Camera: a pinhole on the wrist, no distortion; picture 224 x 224 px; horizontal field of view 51.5 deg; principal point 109.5 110.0 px. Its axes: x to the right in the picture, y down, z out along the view. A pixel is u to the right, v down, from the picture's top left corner.
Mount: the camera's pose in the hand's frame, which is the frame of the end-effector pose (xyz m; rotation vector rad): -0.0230 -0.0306 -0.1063 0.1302 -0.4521 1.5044
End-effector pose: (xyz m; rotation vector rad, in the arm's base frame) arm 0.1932 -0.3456 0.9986 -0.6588 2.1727 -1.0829
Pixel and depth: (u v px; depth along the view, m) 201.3 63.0 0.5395
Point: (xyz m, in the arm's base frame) 0.5614 -0.5968 0.8050
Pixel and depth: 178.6 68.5 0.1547
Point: 0.2598 -0.3810 1.0175
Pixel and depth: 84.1 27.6 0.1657
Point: 0.2456 -0.4314 1.0672
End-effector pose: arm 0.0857 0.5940 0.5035 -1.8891 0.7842 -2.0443
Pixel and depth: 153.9 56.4 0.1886
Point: 0.1850 0.6414 0.5250
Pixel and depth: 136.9 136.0 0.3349
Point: 0.3226 0.7084 0.4575
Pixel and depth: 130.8 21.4 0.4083
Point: 0.4085 0.6306 0.6287
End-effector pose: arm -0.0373 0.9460 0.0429 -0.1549 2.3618 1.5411
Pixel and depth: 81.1 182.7 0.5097
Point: 0.3605 1.0919 -0.2043
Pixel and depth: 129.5 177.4 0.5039
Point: 0.3284 1.1668 -0.1354
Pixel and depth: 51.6 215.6 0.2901
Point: 0.2344 0.9457 -0.0956
